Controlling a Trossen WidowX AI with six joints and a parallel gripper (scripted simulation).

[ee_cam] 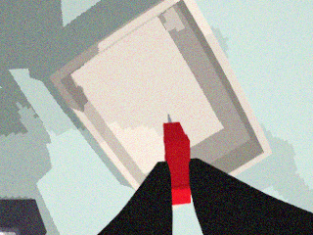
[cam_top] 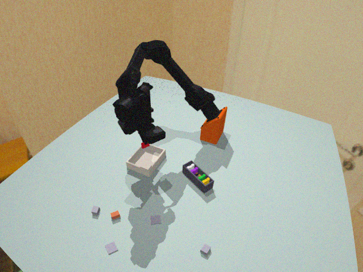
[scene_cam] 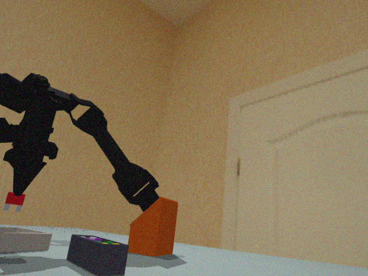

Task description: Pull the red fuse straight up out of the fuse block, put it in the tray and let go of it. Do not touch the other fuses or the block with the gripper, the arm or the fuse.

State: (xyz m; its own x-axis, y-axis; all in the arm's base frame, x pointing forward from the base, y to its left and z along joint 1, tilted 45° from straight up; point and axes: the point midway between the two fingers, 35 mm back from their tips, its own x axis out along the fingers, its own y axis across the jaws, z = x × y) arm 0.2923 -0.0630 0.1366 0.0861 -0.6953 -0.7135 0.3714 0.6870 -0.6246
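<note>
Now: the tray 90 mm below my gripper tip. Also, from my gripper tip: red fuse: 10 mm below.
</note>
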